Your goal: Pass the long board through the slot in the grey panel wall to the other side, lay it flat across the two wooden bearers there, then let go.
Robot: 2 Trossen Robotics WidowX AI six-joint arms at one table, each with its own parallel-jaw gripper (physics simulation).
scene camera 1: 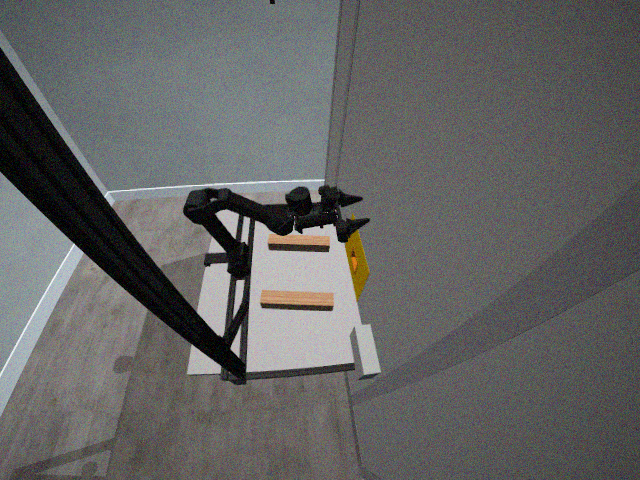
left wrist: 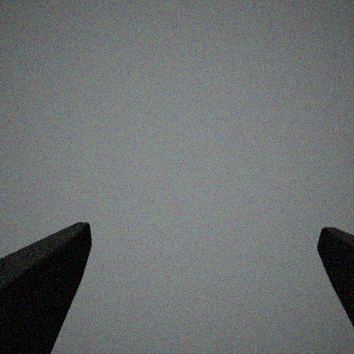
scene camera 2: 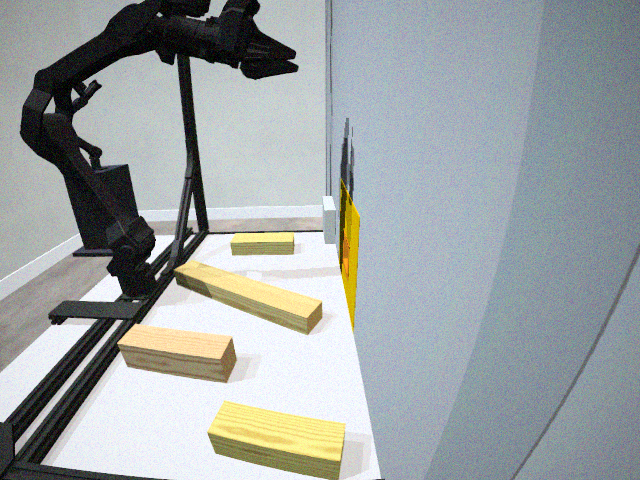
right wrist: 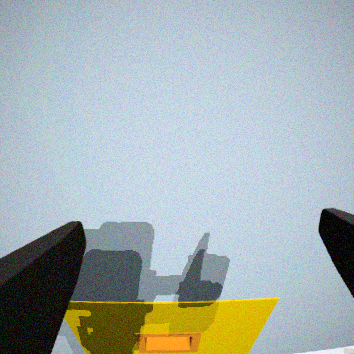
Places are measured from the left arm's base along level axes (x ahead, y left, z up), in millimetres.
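Where they show: left gripper, fingertip midpoint: [scene camera 1: 366, 208] [left wrist: 206, 236]; right gripper, fingertip midpoint: [scene camera 2: 297, 62] [right wrist: 203, 226]; left arm's base, origin of the base link: [scene camera 1: 240, 272]; right arm's base, origin of the base link: [scene camera 2: 139, 291].
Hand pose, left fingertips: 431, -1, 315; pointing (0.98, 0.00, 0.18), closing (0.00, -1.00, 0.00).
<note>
Things, the pixels of their top centre, and the offset from my left fingertips, as dx, dy, dz. "spot": a spot on its surface instead.
- long board, middle of its top: [scene camera 2: 238, 284] +264, +1, -296
- slot, surface spot: [right wrist: 168, 343] spot: +44, -18, -271
- short yellowish block, middle of its top: [scene camera 2: 262, 237] +249, -237, -296
- pinkish block, middle of its top: [scene camera 2: 173, 340] +326, +179, -284
- yellow block, middle of its top: [scene camera 2: 276, 429] +162, +314, -290
The long board [scene camera 2: 248, 295] lies diagonally on the table in scene camera 2, apart from the slot [scene camera 1: 354, 261] [scene camera 2: 346, 256] [right wrist: 168, 343]. The slot is orange-edged, in a yellow plate [scene camera 1: 361, 268] [scene camera 2: 353, 253] [right wrist: 240, 320] on the grey panel wall [scene camera 1: 491, 180] [scene camera 2: 439, 155] [right wrist: 200, 125]. Two wooden bearers [scene camera 1: 298, 242] [scene camera 1: 296, 300] lie parallel on the table in scene camera 1. My left gripper [scene camera 1: 365, 209] [left wrist: 206, 236] is open and empty, high near the wall and above the plate. My right gripper [scene camera 2: 296, 60] [right wrist: 203, 226] is open and empty, high above the table, facing the wall.
In scene camera 2, a short yellowish block [scene camera 2: 262, 243] lies behind the board, a pinkish block [scene camera 2: 176, 352] and another yellow block [scene camera 2: 276, 439] in front. A white block [scene camera 1: 368, 351] [scene camera 2: 329, 219] stands by the wall. A black frame post [scene camera 2: 189, 129] rises behind.
</note>
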